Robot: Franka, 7 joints.
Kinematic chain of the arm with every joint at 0, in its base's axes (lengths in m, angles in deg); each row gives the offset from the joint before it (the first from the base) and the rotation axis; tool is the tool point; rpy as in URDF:
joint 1: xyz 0 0 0.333 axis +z
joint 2: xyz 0 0 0 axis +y
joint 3: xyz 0 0 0.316 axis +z
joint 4: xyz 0.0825 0 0 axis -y
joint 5: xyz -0.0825 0 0.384 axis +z
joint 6: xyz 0 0 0 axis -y
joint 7: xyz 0.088 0 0 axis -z
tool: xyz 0 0 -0.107 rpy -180 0 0
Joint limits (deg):
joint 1: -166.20..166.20
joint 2: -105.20..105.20
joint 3: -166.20..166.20
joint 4: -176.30..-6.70
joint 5: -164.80..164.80
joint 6: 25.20..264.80
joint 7: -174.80..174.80
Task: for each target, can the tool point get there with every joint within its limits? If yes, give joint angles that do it. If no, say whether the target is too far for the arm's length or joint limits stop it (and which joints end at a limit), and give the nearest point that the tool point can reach.
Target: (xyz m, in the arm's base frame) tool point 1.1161 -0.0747 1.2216
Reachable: no: too far | nearest point 0.6702 -0.0449 0.8666 | short by 0.571 m
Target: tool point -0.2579 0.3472 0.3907
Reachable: yes | joints -122.75 51.77 -111.21 -148.52 -79.31 147.40 96.25
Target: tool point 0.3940 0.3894 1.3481
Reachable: no: too far | nearest point 0.2923 0.2889 1.0861 | short by 0.299 m
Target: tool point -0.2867 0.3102 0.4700
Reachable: yes | joints 106.68 -21.43 37.20 -138.60 -69.66 92.97 136.03
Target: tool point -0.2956 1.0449 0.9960
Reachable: no: too far | nearest point -0.1993 0.7046 0.7800 | short by 0.414 m
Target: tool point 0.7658 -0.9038 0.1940
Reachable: no: too far | nearest point 0.5508 -0.6501 0.2330 | short by 0.335 m
